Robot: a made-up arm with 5 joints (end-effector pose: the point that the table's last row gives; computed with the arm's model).
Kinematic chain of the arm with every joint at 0, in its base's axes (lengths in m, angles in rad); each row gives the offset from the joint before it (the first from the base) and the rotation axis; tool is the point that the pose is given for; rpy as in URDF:
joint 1: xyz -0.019 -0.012 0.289 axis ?
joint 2: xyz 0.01 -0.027 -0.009 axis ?
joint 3: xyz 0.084 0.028 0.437 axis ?
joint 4: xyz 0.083 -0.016 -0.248 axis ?
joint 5: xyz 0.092 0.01 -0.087 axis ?
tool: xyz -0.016 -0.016 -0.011 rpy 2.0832 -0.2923 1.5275
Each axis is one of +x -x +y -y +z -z.
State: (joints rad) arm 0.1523 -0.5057 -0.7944 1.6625 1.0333
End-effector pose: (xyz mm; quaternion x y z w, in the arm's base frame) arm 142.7 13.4 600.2 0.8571 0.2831 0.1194 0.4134
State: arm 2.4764 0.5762 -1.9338 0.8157 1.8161
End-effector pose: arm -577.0 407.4 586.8 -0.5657 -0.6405 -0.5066 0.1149
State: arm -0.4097 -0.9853 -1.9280 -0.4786 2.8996
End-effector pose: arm -432.7 183.3 921.1 -0.0589 0.4083 -0.7560 0.5082
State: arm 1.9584 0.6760 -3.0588 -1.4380 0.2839
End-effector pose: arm -133.4 310.3 836.3 -0.0378 0.7677 -0.5651 0.2998
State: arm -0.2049 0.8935 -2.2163 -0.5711 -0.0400
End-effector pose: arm 693.8 -182.2 611.8 0.0360 0.1035 0.7253 0.6796
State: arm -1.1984 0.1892 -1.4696 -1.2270 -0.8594
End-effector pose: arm 107.7 -412.0 836.4 -0.2032 0.3510 0.0093 0.9140
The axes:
joint 1: +z
joint 2: +y
joint 3: +y
joint 4: +y
joint 5: -z

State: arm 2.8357 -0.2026 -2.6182 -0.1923 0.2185
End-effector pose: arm 39.5 -12.5 1093.0 -0.2317 0.3965 -0.5893 0.6647
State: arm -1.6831 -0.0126 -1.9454 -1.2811 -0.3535
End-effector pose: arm -66.3 -203.0 978.0 -0.5032 0.2268 -0.1156 0.8258
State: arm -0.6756 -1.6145 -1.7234 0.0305 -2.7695
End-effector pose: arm -552.8 421.1 649.9 -0.1931 0.4008 -0.6678 0.5967
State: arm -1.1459 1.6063 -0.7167 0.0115 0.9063
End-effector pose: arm 90.1 -258.6 -155.5 0.9282 -0.1676 -0.2680 0.1964
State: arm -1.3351 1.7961 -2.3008 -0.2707 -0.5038
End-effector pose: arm 127.7 -737.4 -86.4 0.5841 0.2741 0.2585 0.7189
